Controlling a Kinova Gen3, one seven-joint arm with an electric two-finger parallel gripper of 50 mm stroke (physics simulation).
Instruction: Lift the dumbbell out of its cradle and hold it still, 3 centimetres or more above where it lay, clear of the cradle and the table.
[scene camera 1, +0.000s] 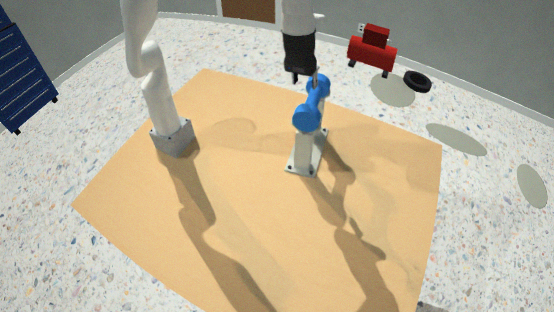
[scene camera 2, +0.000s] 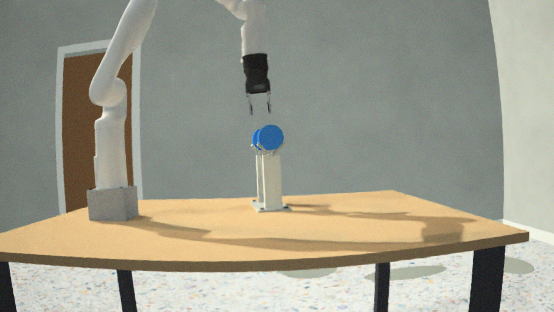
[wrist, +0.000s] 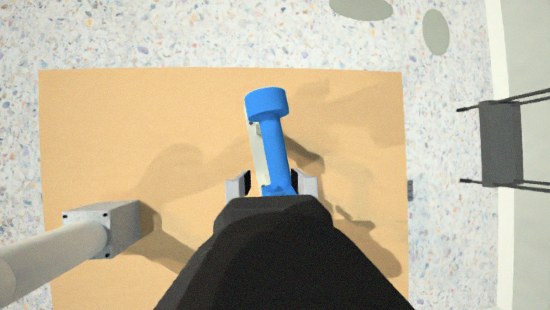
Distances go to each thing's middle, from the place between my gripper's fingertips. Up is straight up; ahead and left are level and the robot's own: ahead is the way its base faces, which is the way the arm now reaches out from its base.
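Labels:
Pale cradle (scene camera 2: 268, 166): 190 mm below my hand, 30 mm to the left, 20 mm ahead. Blue dumbbell (scene camera 1: 306, 117): 20 mm ahead of my hand, 30 mm to the left, 80 mm below.

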